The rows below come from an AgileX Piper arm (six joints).
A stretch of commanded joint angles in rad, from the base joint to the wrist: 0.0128, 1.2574, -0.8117, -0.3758, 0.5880, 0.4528; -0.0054, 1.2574, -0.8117, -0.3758, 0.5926, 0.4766; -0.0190, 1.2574, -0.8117, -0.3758, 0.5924, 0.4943; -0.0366, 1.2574, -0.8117, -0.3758, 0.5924, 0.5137; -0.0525, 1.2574, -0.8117, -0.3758, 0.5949, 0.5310; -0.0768, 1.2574, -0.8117, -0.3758, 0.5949, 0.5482; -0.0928, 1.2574, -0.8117, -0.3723, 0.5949, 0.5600; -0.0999, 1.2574, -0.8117, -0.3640, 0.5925, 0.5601
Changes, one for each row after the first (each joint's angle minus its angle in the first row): -0.0182, 0.0000, 0.0000, 0.0000, 0.0046, 0.0238; -0.0318, 0.0000, 0.0000, 0.0000, 0.0044, 0.0415; -0.0494, 0.0000, 0.0000, 0.0000, 0.0044, 0.0609; -0.0653, 0.0000, 0.0000, 0.0000, 0.0069, 0.0782; -0.0896, 0.0000, 0.0000, 0.0000, 0.0069, 0.0954; -0.1056, 0.0000, 0.0000, 0.0035, 0.0069, 0.1072; -0.1127, 0.0000, 0.0000, 0.0118, 0.0045, 0.1073
